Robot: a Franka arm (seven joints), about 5 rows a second.
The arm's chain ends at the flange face. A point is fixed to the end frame.
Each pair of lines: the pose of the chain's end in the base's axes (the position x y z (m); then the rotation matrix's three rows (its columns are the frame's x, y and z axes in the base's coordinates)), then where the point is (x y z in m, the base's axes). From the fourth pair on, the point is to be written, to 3 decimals.
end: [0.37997, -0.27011, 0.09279], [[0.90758, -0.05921, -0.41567], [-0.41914, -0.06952, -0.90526], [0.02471, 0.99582, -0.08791]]
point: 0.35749 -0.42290 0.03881
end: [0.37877, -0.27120, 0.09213], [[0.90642, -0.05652, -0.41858], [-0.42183, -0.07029, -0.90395], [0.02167, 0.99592, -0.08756]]
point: 0.35568 -0.42387 0.03807
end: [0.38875, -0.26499, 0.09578], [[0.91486, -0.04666, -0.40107], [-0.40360, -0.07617, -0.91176], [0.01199, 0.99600, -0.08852]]
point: 0.36828 -0.41783 0.04116
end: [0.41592, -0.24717, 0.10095], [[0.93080, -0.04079, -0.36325], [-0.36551, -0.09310, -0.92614], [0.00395, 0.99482, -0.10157]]
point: 0.402 -0.400 0.044
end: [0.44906, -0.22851, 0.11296], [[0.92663, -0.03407, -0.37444], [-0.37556, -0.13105, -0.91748], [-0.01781, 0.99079, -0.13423]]
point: 0.433 -0.379 0.050
